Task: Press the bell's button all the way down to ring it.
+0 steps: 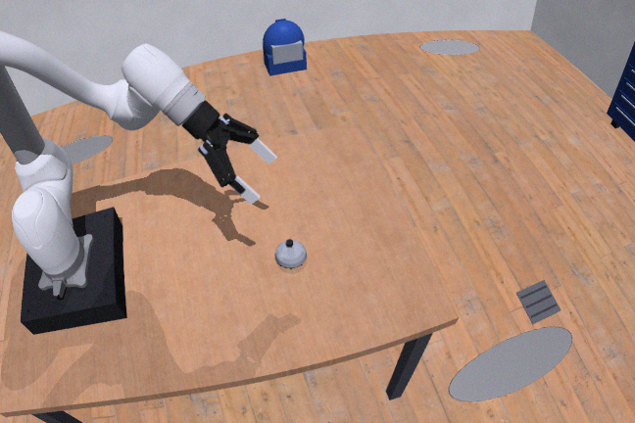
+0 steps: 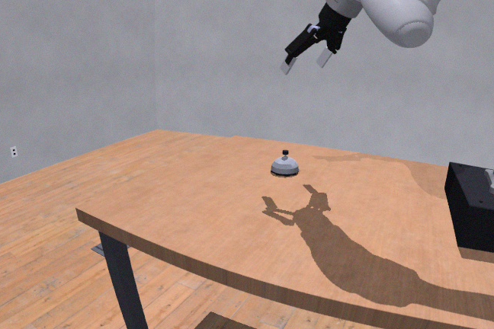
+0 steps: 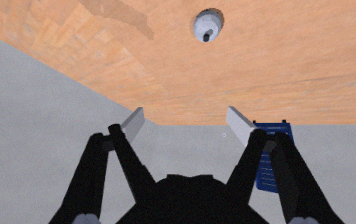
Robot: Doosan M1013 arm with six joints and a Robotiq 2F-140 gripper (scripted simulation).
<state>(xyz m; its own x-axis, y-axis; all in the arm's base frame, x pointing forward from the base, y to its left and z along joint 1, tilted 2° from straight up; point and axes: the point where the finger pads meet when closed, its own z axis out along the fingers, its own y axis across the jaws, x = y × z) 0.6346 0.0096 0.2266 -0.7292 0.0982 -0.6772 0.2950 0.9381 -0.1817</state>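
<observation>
Right now the black button is 5 cm ahead of my hand, 1 cm to the left of it and 26 cm below it. The rest, counted from my hand: small grey dome bell (5 cm ahead, 1 cm to the left, 28 cm below).
</observation>
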